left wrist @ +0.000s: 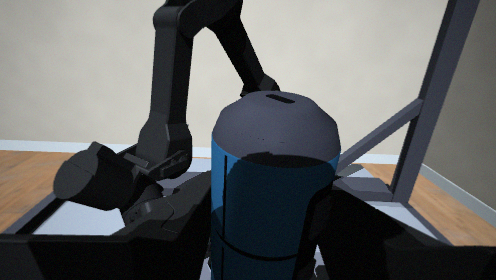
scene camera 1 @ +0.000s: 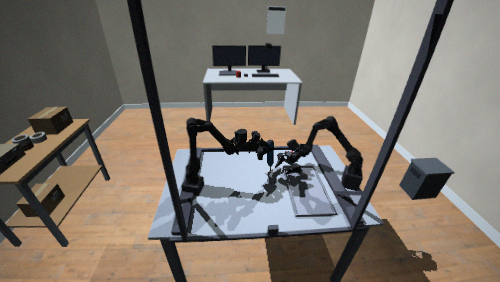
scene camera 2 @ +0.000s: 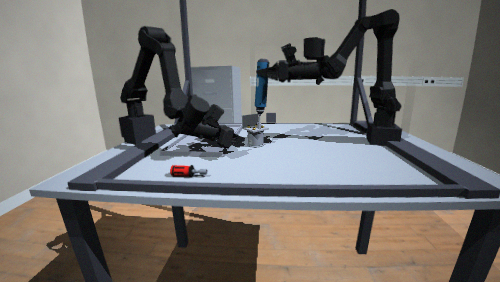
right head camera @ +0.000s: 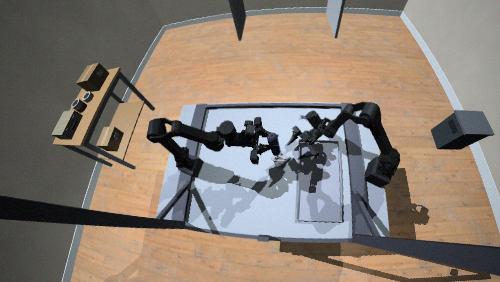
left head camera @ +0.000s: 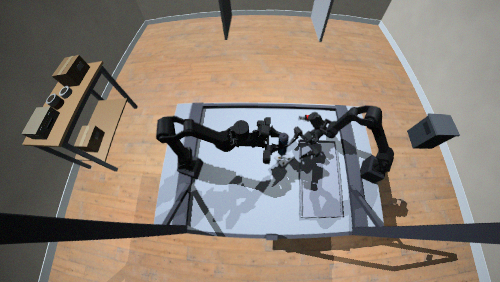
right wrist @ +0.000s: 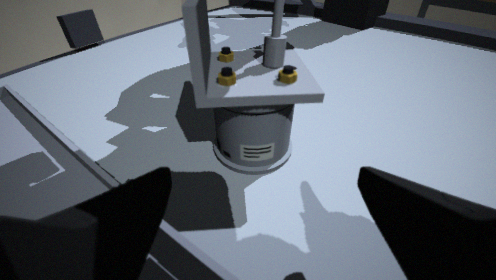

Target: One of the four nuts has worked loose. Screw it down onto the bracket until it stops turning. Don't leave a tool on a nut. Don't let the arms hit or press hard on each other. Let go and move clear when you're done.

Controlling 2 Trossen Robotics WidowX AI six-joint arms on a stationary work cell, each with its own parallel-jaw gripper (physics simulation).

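Places are measured from the left arm's base along level axes (x ahead, y left, z up), in metres.
Pixels of known places: left gripper, fingertip midpoint: (left wrist: 261, 182) (scene camera 1: 273, 146) (scene camera 2: 256, 72) (right head camera: 278, 140) (left head camera: 288, 140); right gripper, fingertip midpoint: (scene camera 2: 238, 136) (right head camera: 292, 152) (left head camera: 294, 151) (right wrist: 266, 176); left arm's base, link origin: (scene camera 1: 192, 180) (scene camera 2: 384, 125) (right head camera: 188, 163) (left head camera: 188, 164); right arm's base, link origin: (scene camera 1: 354, 171) (scene camera 2: 136, 116) (right head camera: 383, 169) (left head camera: 378, 166).
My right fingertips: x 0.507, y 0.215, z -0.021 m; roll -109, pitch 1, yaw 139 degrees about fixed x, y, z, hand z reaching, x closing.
For each thing: its top centre in the pictures, then the offset to it from my right fingertips. "*": a spot on its surface instead.
- blue nut driver, top centre: (left wrist: 277, 91) (scene camera 2: 261, 58) (right head camera: 273, 135) (left head camera: 286, 136) (scene camera 1: 271, 140) dx -0.069, dy -0.056, dz +0.260 m
- bracket, surface spot: (right wrist: 260, 96) * dx -0.024, dy -0.029, dz +0.021 m
- grey cylinder, top centre: (right wrist: 254, 56) (scene camera 2: 255, 125) dx -0.046, dy -0.057, dz +0.029 m
- red-handled tool, top centre: (scene camera 2: 188, 166) (left head camera: 307, 115) dx +0.041, dy +0.251, dz -0.016 m
- shallow tray, top centre: (left wrist: 290, 249) (scene camera 2: 208, 135) (right head camera: 319, 178) (left head camera: 320, 176) (scene camera 1: 306, 186) dx +0.168, dy -0.088, dz -0.029 m
My left gripper (left wrist: 261, 182) is shut on the blue nut driver (scene camera 2: 261, 85) (left wrist: 280, 200) (scene camera 1: 270, 152), which stands upright. Its socket (right wrist: 274, 52) sits at the far right corner of the bracket (right wrist: 260, 96), and hides what is under it. Three yellow nuts show on the bracket: one far left (right wrist: 226, 56), one near left (right wrist: 226, 78) and one near right (right wrist: 288, 75). The bracket is on a grey cylinder (right wrist: 254, 132) (scene camera 2: 255, 139). My right gripper (right wrist: 266, 176) is open and empty, low over the table and apart from the cylinder.
A red-handled tool (scene camera 2: 181, 171) (left head camera: 306, 117) lies near the table edge, on the right arm's side. A shallow tray (left head camera: 343, 180) (scene camera 1: 312, 216) lies beside the bracket, partly under the right arm. Frame posts (scene camera 1: 152, 115) stand at the table's sides.
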